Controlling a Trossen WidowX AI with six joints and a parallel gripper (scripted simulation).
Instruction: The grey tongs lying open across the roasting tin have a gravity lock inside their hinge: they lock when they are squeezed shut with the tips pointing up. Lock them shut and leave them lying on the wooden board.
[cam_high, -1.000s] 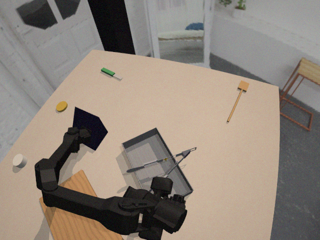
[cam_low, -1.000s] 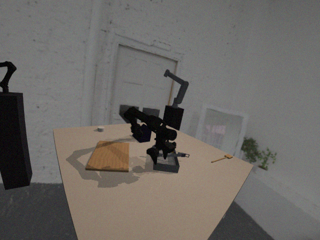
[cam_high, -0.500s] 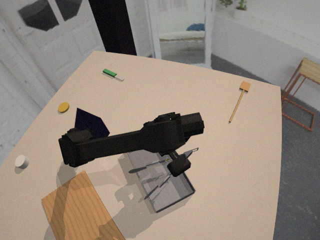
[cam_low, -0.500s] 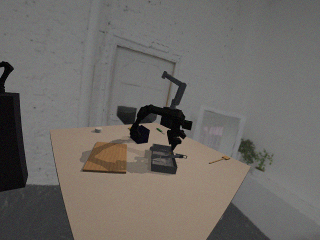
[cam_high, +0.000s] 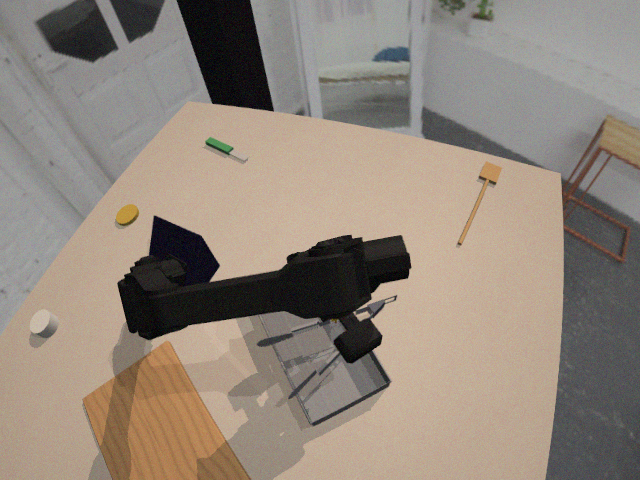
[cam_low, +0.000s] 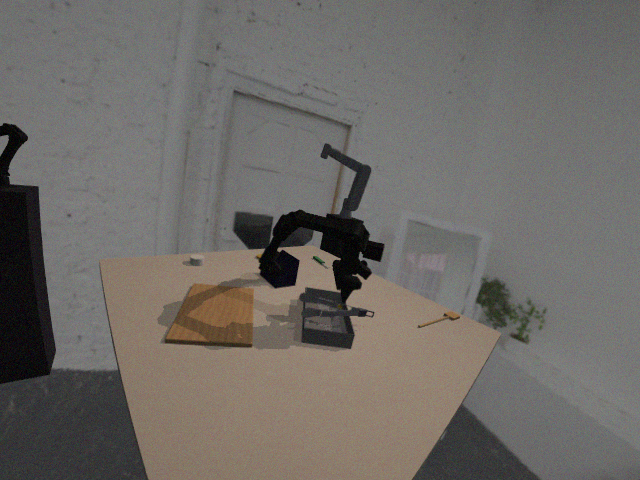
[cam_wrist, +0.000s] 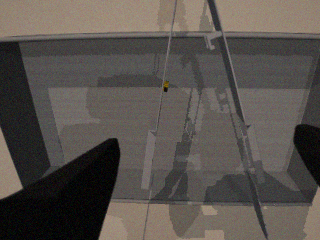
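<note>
My gripper tip is 10 mm past the yellow slider, 20 mm to the right of it and 50 mm above it. Round my gripper tip: grey roasting tin (40 mm behind, 10 mm to the right, 100 mm below); green-handled tool (550 mm behind, 380 mm to the left, 110 mm below); wooden board (210 mm behind, 350 mm to the right, 110 mm below).
</note>
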